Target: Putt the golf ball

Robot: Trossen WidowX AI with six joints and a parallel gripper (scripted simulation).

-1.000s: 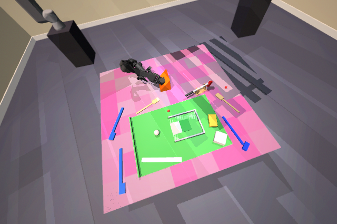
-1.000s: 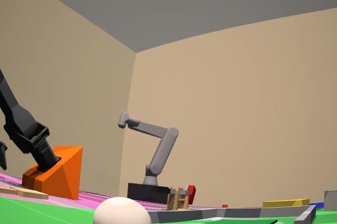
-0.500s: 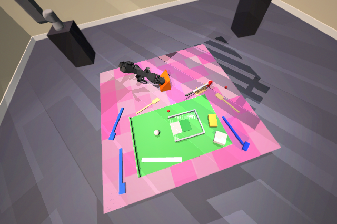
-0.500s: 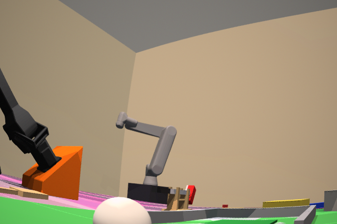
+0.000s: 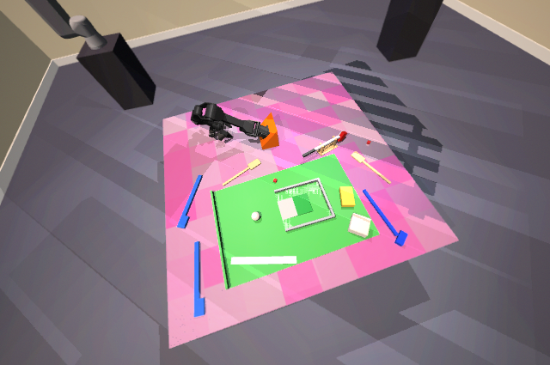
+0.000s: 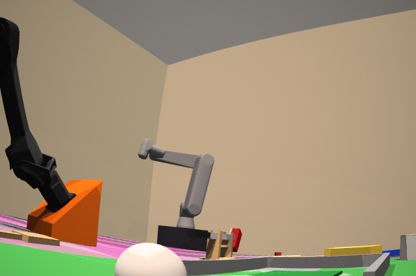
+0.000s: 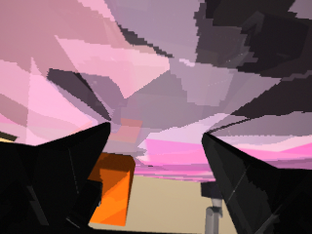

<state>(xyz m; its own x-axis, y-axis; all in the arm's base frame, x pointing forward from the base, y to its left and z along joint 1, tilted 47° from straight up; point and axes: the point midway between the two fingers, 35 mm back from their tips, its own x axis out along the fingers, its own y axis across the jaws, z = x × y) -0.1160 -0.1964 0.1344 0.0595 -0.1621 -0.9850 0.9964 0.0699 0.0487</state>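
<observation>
The white golf ball lies 590 mm ahead of my gripper tip, 70 mm to the left of it and 20 mm above it. Also, from my gripper tip: red putter 530 mm to the left, 270 mm ahead, 50 mm above; yellow block 590 mm ahead, 550 mm to the left, 10 mm above; white bar 790 mm ahead, 80 mm to the left.
</observation>
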